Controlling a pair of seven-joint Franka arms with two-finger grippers.
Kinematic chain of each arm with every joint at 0, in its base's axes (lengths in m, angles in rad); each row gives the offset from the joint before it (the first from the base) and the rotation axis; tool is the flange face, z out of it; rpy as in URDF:
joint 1: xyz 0 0 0.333 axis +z
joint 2: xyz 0 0 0 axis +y
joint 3: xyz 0 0 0.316 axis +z
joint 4: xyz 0.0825 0 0 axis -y
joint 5: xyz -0.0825 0 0.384 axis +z
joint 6: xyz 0 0 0 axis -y
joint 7: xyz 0.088 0 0 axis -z
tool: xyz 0 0 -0.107 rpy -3.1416 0 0
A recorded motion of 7 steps. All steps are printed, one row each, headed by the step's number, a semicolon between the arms.
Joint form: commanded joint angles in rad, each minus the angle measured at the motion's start. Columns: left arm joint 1, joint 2, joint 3, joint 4, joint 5, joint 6, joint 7; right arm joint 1, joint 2, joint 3, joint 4, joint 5, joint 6, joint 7.
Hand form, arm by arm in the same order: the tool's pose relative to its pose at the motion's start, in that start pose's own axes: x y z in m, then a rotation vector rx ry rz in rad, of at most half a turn. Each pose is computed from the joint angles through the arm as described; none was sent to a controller.
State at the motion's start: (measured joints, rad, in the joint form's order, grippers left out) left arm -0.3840 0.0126 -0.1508 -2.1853 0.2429 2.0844 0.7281; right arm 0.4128 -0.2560 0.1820 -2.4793 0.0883 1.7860 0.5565
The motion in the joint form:
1: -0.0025 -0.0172 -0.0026 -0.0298 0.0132 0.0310 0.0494; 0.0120 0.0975 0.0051 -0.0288 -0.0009 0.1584 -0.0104
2: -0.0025 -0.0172 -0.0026 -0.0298 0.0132 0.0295 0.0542; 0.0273 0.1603 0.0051 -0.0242 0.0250 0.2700 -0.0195
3: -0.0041 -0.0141 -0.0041 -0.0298 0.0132 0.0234 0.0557; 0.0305 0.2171 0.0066 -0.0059 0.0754 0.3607 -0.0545
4: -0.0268 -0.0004 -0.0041 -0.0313 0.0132 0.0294 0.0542; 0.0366 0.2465 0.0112 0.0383 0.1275 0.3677 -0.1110
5: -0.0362 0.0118 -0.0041 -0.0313 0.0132 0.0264 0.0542; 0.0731 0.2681 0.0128 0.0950 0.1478 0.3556 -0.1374
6: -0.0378 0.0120 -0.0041 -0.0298 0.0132 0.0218 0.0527; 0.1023 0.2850 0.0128 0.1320 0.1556 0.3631 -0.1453
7: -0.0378 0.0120 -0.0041 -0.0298 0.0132 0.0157 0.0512; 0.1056 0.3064 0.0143 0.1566 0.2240 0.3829 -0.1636
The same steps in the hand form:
1: -0.0007 0.0061 0.0015 0.0226 0.0052 0.0635; 0.0221 -0.0191 0.0342 0.0191 0.0263 -0.0257
2: -0.0008 0.0062 0.0017 0.0216 0.0040 0.0683; 0.0356 -0.0365 0.0455 0.0687 0.0581 -0.0390
3: 0.0003 0.0076 0.0034 0.0155 -0.0018 0.0735; 0.0498 -0.0507 0.0501 0.1370 0.0780 -0.0536
4: 0.0111 0.0152 0.0079 0.0121 -0.0038 0.0975; 0.0554 -0.0644 0.0401 0.1864 0.0758 -0.0980
5: 0.0160 0.0187 0.0132 0.0021 -0.0118 0.1093; 0.0521 -0.0872 0.0241 0.2049 0.0887 -0.1571
6: 0.0163 0.0192 0.0129 0.0004 -0.0143 0.1091; 0.0494 -0.1044 0.0137 0.2183 0.1093 -0.1920
7: 0.0158 0.0196 0.0134 -0.0037 -0.0189 0.1076; 0.0533 -0.1140 0.0086 0.2824 0.0979 -0.1825

